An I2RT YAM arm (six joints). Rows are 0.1 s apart.
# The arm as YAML. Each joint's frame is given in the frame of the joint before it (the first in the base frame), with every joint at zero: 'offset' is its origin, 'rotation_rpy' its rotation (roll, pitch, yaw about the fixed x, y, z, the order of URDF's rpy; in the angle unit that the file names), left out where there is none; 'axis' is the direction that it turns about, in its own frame. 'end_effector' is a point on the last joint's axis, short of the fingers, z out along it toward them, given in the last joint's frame.
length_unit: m
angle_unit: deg
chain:
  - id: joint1
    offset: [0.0, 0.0, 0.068]
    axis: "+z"
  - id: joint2
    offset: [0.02, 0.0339, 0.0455]
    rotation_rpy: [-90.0, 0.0, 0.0]
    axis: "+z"
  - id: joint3
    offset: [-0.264, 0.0, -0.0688]
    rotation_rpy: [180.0, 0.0, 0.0]
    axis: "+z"
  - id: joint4
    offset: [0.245, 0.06, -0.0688]
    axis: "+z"
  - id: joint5
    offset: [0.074, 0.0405, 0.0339]
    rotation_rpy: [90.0, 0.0, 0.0]
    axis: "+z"
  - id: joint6
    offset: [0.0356, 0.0, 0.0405]
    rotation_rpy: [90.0, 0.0, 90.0]
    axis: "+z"
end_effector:
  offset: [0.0, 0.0, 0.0]
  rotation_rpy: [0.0, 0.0, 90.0]
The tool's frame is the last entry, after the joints.
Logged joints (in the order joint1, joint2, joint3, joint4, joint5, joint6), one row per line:
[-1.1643 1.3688 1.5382 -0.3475 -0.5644 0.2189]
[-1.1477 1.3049 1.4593 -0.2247 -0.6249 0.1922]
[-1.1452 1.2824 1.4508 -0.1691 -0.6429 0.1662]
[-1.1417 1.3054 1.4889 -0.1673 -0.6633 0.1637]
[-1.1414 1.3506 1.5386 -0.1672 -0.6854 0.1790]
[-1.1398 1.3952 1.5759 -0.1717 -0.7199 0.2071]
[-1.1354 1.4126 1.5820 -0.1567 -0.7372 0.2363]
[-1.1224 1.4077 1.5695 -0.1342 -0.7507 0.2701]
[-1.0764 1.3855 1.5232 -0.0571 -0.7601 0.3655]
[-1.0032 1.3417 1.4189 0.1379 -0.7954 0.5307]
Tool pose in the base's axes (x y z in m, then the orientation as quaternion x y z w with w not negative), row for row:
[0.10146 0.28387 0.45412 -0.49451 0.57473 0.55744 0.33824]
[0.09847 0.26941 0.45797 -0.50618 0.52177 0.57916 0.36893]
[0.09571 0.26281 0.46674 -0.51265 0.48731 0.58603 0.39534]
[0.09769 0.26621 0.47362 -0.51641 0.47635 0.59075 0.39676]
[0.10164 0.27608 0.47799 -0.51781 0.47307 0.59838 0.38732]
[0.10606 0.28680 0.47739 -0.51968 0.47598 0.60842 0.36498]
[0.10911 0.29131 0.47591 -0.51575 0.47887 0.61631 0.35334]
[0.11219 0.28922 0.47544 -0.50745 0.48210 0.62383 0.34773]
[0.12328 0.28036 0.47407 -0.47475 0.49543 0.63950 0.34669]
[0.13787 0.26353 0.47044 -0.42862 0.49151 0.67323 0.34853]
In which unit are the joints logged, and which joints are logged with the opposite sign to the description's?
The joints are logged in radians. Opposite sign: joint1.
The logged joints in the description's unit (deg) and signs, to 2 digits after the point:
[66.71 78.43 88.13 -19.91 -32.34 12.54]
[65.76 74.77 83.61 -12.87 -35.80 11.01]
[65.62 73.48 83.12 -9.69 -36.84 9.52]
[65.41 74.79 85.31 -9.59 -38.00 9.38]
[65.40 77.38 88.16 -9.58 -39.27 10.26]
[65.31 79.94 90.29 -9.84 -41.25 11.87]
[65.05 80.94 90.64 -8.98 -42.24 13.54]
[64.31 80.66 89.93 -7.69 -43.01 15.48]
[61.67 79.38 87.27 -3.27 -43.55 20.94]
[57.48 76.87 81.30 7.90 -45.57 30.41]

